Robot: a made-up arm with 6 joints.
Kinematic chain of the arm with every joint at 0, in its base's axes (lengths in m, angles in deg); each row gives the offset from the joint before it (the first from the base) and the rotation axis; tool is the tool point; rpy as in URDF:
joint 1: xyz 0 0 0.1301 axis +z
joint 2: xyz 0 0 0 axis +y
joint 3: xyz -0.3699 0 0.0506 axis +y
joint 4: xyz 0.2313 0 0.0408 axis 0.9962 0 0.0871
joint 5: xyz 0 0 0 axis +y
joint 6: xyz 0.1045 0 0.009 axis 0.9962 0 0.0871
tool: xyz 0 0 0 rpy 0 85 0
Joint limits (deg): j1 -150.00..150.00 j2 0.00..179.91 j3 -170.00..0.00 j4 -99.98..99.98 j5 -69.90..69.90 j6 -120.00..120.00
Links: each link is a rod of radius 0.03 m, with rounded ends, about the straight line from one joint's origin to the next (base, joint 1, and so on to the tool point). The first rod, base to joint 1, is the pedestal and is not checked.
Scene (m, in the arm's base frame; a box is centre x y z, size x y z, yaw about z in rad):
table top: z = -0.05
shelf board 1: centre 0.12 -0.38 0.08 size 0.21 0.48 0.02 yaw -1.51
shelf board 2: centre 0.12 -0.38 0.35 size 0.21 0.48 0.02 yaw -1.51
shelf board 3: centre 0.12 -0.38 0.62 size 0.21 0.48 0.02 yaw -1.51
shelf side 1: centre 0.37 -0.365 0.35 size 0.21 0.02 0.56 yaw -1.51
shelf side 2: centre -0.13 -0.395 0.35 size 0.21 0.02 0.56 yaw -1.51
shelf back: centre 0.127 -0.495 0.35 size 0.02 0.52 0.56 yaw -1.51
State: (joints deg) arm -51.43 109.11 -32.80 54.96 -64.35 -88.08
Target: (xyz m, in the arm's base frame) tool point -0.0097 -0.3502 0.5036
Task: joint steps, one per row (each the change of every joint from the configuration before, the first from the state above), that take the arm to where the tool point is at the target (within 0.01 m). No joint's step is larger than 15 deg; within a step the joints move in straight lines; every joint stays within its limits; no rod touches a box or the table.
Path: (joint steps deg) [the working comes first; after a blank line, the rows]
Joints at the target: -79.31 90.91 -69.98 50.13 -67.84 -88.08
Straight joint move there: touches shelf board 2.

1: -0.50 -10.92 2.92 -0.92 13.04 -6.38
2: -0.51 -10.92 2.91 -0.92 13.03 -6.39
3: -0.50 -10.92 2.92 -0.92 13.04 -6.38
4: -0.51 -10.92 2.92 -0.92 13.04 -6.39
5: -0.50 -10.92 2.91 -0.92 13.04 -6.38
6: -5.07 7.28 -10.35 -0.05 -13.74 6.38
7: -5.08 7.28 -10.35 -0.04 -13.73 6.39
8: -5.07 7.28 -10.36 -0.05 -13.74 6.38
9: -5.07 7.28 -10.35 -0.04 -13.73 6.39
10: -5.07 7.28 -10.35 -0.05 -13.74 6.38

